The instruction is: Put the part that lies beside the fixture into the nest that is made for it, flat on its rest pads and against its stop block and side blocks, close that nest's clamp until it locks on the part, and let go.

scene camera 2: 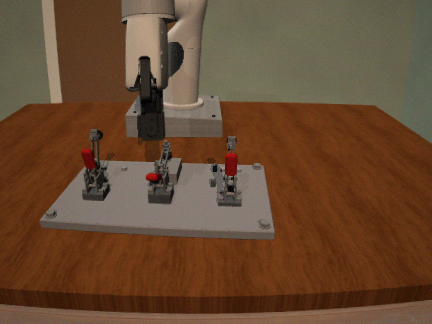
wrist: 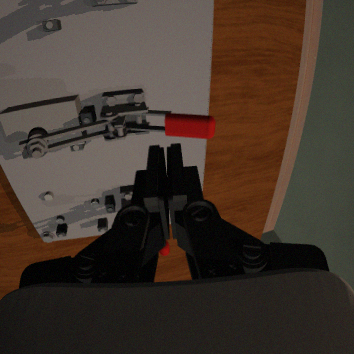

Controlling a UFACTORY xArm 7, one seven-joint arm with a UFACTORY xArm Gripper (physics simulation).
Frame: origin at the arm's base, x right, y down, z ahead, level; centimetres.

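Seen in the pictures: gripper, fingertip midpoint: point(scene camera 2: 153, 139) point(wrist: 167, 166); arm's base, origin of the base link: point(scene camera 2: 180, 103).
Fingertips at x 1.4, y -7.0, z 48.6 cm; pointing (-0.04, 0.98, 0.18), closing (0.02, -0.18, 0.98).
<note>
Pixels of each thing's middle, then the offset from my fingertips to it. "*": a spot on its surface instead. Level surfaces: height alone.
- light grey block, body centre: point(wrist: 44, 124) point(scene camera 2: 168, 170) dx -1.1, dy +9.2, dz -9.5 cm
- middle clamp, surface spot: point(wrist: 117, 127) * dx -0.9, dy +4.8, dz -2.6 cm
- clamp's red handle, body centre: point(wrist: 163, 124) point(scene camera 2: 156, 176) dx -0.2, dy +5.5, dz +0.8 cm
- tip, surface spot: point(wrist: 36, 146) point(scene camera 2: 167, 144) * dx -1.3, dy +3.8, dz -8.3 cm
- left clamp, surface spot: point(scene camera 2: 95, 190) * dx +10.5, dy +9.7, dz -2.6 cm
- right clamp, surface spot: point(scene camera 2: 229, 197) * dx -11.3, dy +10.2, dz -1.2 cm
- wooden table, its level: dy +12.3 cm
A light grey block point(scene camera 2: 175, 169) point(wrist: 40, 115), apparently the part, sits on the fixture plate point(scene camera 2: 120, 215) point(wrist: 165, 55) behind the middle clamp point(scene camera 2: 160, 194) point(wrist: 117, 127). The clamp's red handle point(scene camera 2: 153, 177) point(wrist: 190, 126) is low and points toward the front edge. Its arm slants up, with the tip point(scene camera 2: 166, 145) point(wrist: 36, 146) raised above the plate. Contact with the block does not show. My gripper point(scene camera 2: 151, 137) point(wrist: 167, 166) is shut and empty, above the clamp, beside the handle in the wrist view. The block's underside and the rest pads are hidden.
A left clamp point(scene camera 2: 95, 190) and a right clamp point(scene camera 2: 229, 197) stand on the plate with red handles and arms upright. Small blocks point(scene camera 2: 213, 183) point(wrist: 102, 224) stand near the right clamp. Bolt heads mark the plate corners. The wooden table point(scene camera 2: 340, 210) point(wrist: 245, 150) surrounds the plate.
</note>
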